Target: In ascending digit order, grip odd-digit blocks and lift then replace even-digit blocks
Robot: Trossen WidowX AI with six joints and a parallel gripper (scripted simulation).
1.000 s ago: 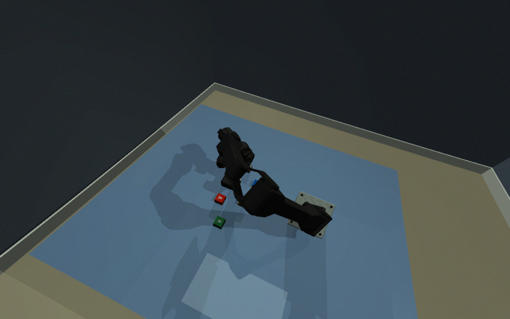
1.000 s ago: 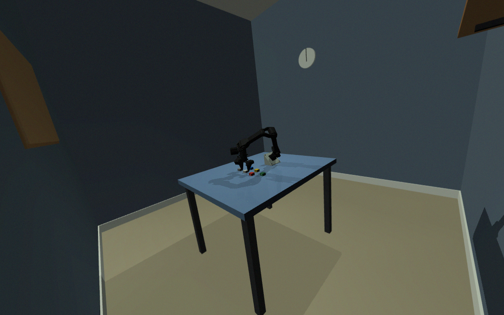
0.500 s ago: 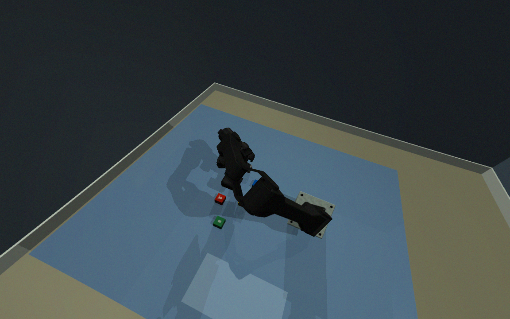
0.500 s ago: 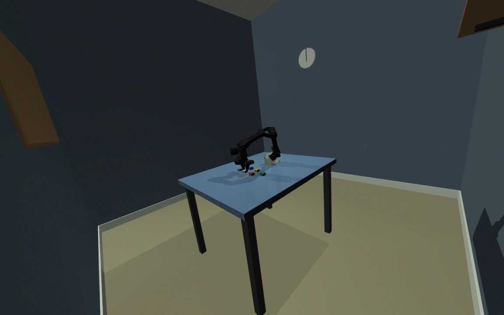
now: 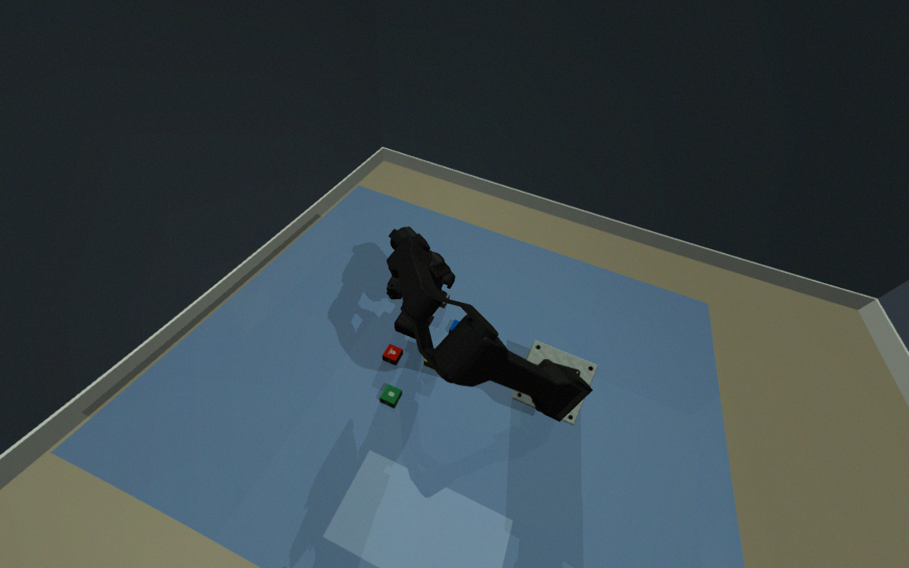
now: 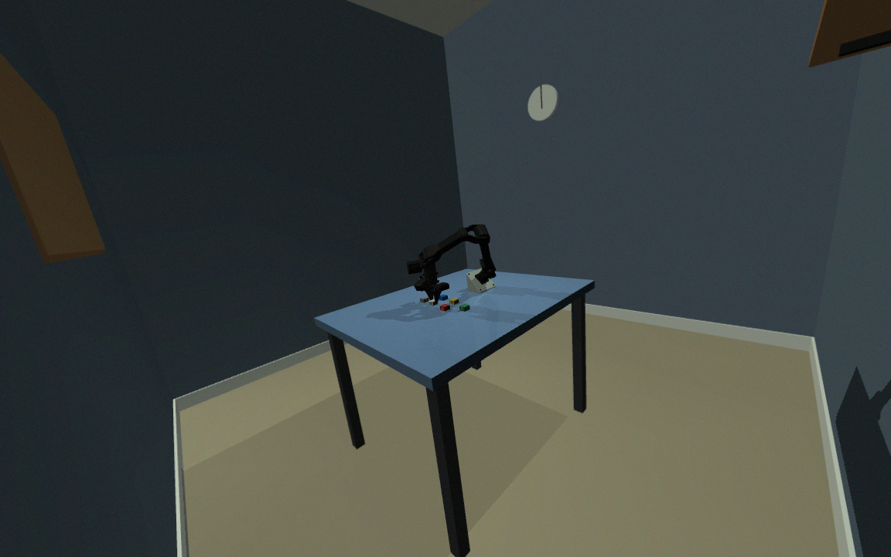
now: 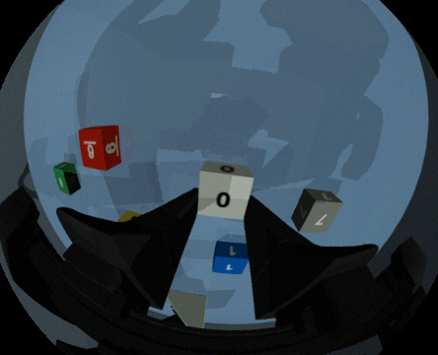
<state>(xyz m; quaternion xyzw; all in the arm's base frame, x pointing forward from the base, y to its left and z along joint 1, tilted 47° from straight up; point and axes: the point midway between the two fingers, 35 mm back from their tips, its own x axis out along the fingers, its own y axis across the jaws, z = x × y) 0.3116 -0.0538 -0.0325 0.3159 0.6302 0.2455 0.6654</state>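
Right now my gripper tip is 10 mm short of the white block. Round my gripper tip: yellow block: 80 mm to the left, 50 mm behind; blue block: 80 mm behind, 10 mm to the right; grey block: 80 mm to the right, 10 mm behind.
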